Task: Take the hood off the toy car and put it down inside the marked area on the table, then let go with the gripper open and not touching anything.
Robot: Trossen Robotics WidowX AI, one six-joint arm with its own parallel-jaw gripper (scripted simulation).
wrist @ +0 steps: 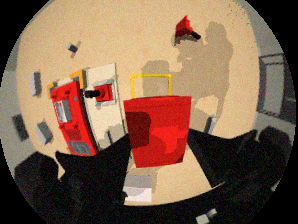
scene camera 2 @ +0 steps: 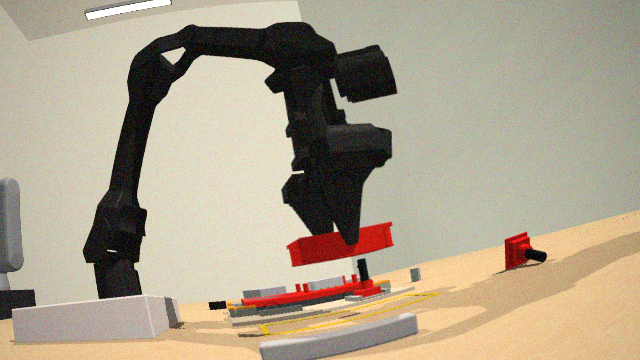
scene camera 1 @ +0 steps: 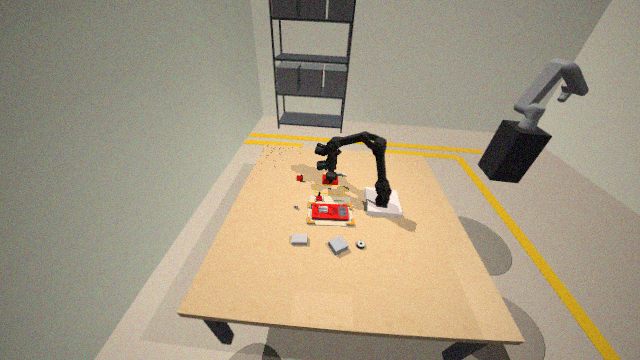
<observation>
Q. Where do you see a red hood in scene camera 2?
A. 327, 247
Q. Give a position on a toy car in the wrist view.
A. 80, 139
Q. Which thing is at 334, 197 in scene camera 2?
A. My gripper.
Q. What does my gripper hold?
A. A red hood.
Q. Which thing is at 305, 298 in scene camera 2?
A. A toy car.
</observation>
